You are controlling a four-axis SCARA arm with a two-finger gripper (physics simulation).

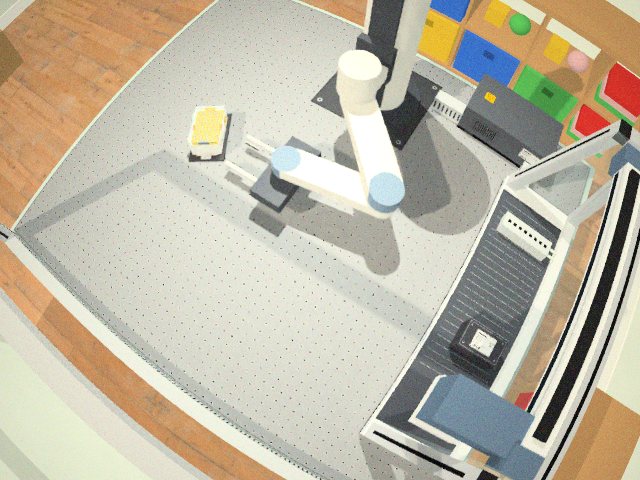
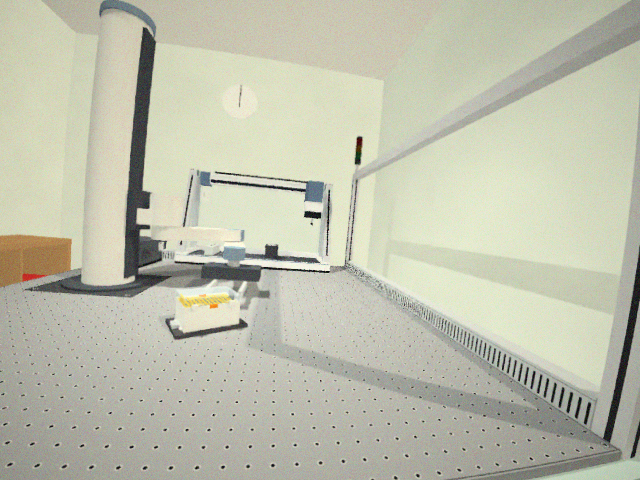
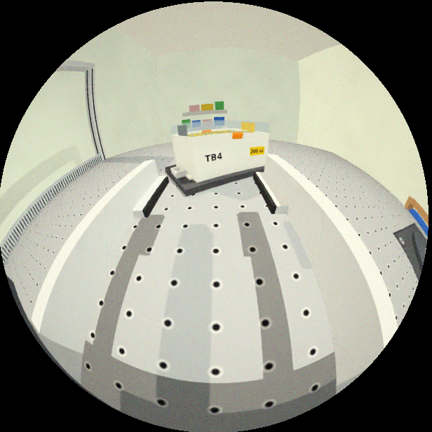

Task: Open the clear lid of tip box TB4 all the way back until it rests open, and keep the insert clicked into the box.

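Frame: origin at the arm's base, x up, y right, z ahead, level; millimetres.
Where they show: gripper, fingertip midpoint: (image 1: 236, 150) (image 2: 222, 293); arm's base, origin of the base link: (image 1: 379, 94) (image 2: 109, 286).
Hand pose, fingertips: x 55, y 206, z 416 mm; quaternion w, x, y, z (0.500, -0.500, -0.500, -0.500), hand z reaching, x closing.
Observation:
Things, the pixels of their top centre, and the offset from my fingertips. "*": a spot on its surface instead.
- Tip box TB4, middle of its top: (image 2: 208, 292) (image 1: 206, 123) dz -11, dx +35, dy +113 mm
- black base plate, surface spot: (image 2: 178, 335) * dz -46, dx -35, dy +194 mm
- clear lid, surface spot: (image 2: 227, 292) * dz +31, dx +35, dy +107 mm
- dark grey controller box, surface spot: (image 1: 511, 118) * dz -510, dx +72, dy -590 mm
- framed conveyor with a black box, surface spot: (image 1: 475, 343) * dz +125, dx +78, dy -762 mm
- white perforated block, surface spot: (image 1: 524, 236) * dz -198, dx +51, dy -764 mm
- vent strip, surface spot: (image 2: 465, 343) * dz +588, dx -35, dy +212 mm
Tip box TB4 (image 1: 207, 150) (image 2: 206, 318) (image 3: 215, 171) is white and stands upright on a black base plate (image 2: 178, 335) (image 3: 225, 181). Its yellow insert (image 1: 209, 124) (image 2: 204, 300) sits at the top, level, with orange clips at the rim. The clear lid (image 2: 227, 292) (image 3: 261, 126) shows as a pale band at the box top; its exact angle is hard to tell. My gripper (image 1: 237, 150) (image 3: 209, 165) is shut on nothing, its long fingers still standing well apart at their narrowest. The fingertips are low over the table, short of the box's labelled side.
The arm's column (image 1: 408, 56) (image 2: 111, 155) stands on a black plate. A dark grey controller box (image 1: 511, 118) is beside it. A framed conveyor with a black box (image 1: 475, 343) and a white perforated block (image 1: 524, 236) lies along one table edge. A vent strip (image 2: 465, 343) runs along another edge.

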